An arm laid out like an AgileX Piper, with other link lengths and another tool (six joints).
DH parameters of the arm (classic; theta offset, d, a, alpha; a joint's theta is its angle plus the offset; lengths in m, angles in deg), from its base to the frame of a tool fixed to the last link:
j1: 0 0.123 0 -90
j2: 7.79 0 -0.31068 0
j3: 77.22 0 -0.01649 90
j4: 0 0.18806 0 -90
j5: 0 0 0 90
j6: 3 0.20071 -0.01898 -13.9
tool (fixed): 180 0.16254 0 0
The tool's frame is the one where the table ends.
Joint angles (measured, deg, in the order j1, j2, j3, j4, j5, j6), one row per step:
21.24, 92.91, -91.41, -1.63, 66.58, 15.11
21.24, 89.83, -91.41, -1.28, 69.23, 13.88
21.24, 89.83, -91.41, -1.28, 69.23, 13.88
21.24, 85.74, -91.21, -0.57, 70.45, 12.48
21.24, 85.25, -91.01, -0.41, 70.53, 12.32
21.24, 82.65, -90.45, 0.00, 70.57, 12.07
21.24, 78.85, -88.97, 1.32, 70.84, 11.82
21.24, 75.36, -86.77, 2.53, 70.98, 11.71
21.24, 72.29, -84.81, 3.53, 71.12, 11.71
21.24, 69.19, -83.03, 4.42, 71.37, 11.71
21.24, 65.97, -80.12, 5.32, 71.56, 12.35
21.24, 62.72, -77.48, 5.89, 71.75, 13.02
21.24, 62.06, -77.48, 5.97, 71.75, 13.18
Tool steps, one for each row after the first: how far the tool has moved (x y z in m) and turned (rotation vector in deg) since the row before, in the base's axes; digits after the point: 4 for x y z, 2 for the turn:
-0.0163, -0.0037, 0.0139, -0.05, -0.45, 1.06
0.0000, 0.0000, 0.0000, 0.00, 0.00, 0.00
-0.0127, 0.0001, 0.0238, 0.99, -2.46, 1.31
-0.0021, 0.0002, 0.0019, 0.15, -0.17, 0.17
-0.0065, 0.0001, 0.0143, 0.98, -1.76, 0.30
-0.0151, 0.0024, 0.0153, 1.81, -1.50, 0.53
-0.0166, 0.0011, 0.0077, 1.44, -0.68, 0.42
-0.0147, 0.0005, 0.0057, 1.24, -0.56, 0.30
-0.0144, -0.0001, 0.0059, 1.17, -0.69, 0.29
-0.0174, -0.0016, -0.0019, 1.18, 0.38, -0.20
-0.0156, -0.0029, -0.0010, 1.01, 0.01, -0.32
-0.0013, -0.0001, 0.0037, 0.40, -0.54, -0.10

